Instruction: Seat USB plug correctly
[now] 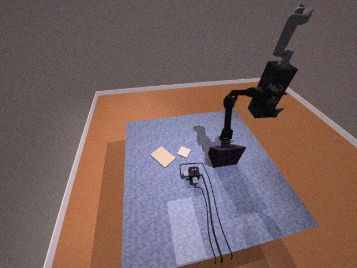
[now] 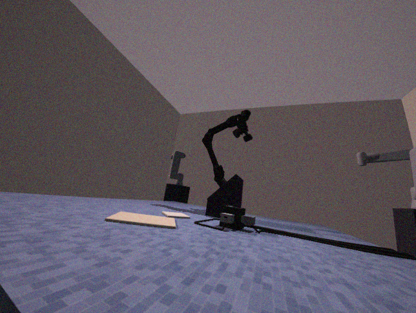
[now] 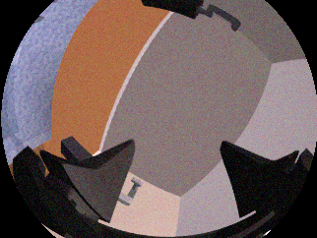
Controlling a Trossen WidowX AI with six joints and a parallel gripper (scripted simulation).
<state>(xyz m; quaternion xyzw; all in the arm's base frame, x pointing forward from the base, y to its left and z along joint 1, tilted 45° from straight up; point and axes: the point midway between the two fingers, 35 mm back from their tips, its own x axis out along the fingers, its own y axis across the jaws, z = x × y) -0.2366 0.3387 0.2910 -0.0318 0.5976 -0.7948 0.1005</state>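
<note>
My gripper tip is now 530 mm short of the USB plug, 530 mm above it and 90 mm to the right of it. Round my gripper tip: tan card (770 mm ahead, 620 mm below, 100 mm to the right).
</note>
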